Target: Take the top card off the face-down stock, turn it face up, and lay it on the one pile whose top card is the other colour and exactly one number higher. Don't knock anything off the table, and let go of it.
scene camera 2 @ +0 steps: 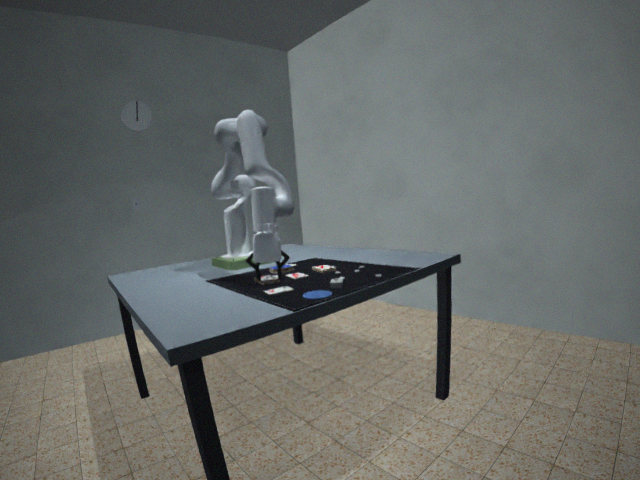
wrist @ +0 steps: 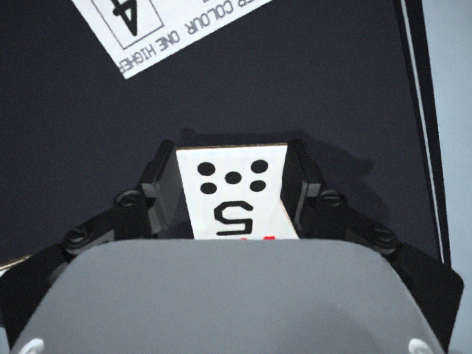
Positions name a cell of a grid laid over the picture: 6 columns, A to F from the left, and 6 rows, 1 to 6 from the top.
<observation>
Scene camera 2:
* my gripper: C4
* black mat: C4
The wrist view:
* black mat: B3
</observation>
